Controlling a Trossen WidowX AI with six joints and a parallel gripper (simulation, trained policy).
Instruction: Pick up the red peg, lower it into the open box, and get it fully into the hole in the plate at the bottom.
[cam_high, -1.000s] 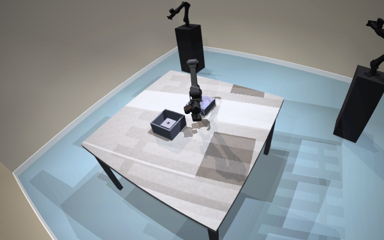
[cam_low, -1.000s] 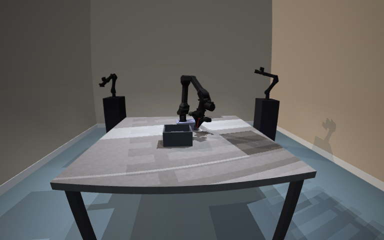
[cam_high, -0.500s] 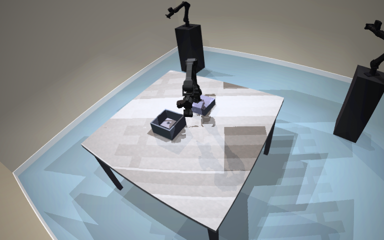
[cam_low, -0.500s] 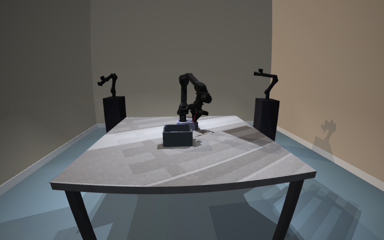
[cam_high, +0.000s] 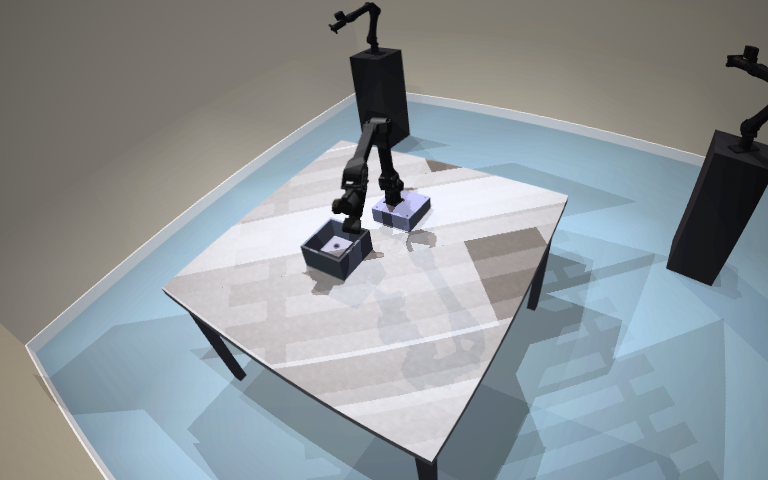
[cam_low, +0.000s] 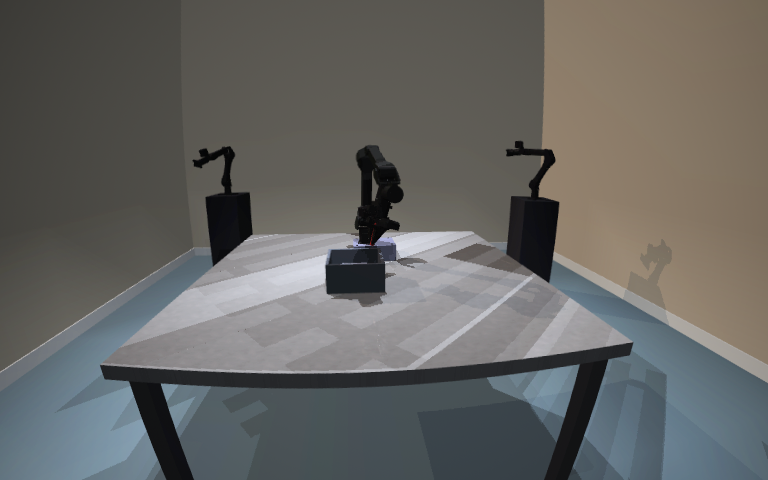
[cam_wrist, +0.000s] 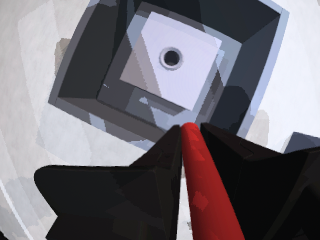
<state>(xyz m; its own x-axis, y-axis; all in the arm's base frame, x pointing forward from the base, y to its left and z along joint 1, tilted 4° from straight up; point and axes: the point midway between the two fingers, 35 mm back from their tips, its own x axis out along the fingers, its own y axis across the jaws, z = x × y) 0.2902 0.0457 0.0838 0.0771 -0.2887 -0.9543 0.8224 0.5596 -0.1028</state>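
Now: the red peg 3 cm above my gripper tip, 1 cm to the left of it and 1 cm behind it. The rest, counted from my gripper tip: light plate 8 cm below, 5 cm to the right, 4 cm ahead; then dark blue box 10 cm below, 5 cm to the right, 4 cm ahead.
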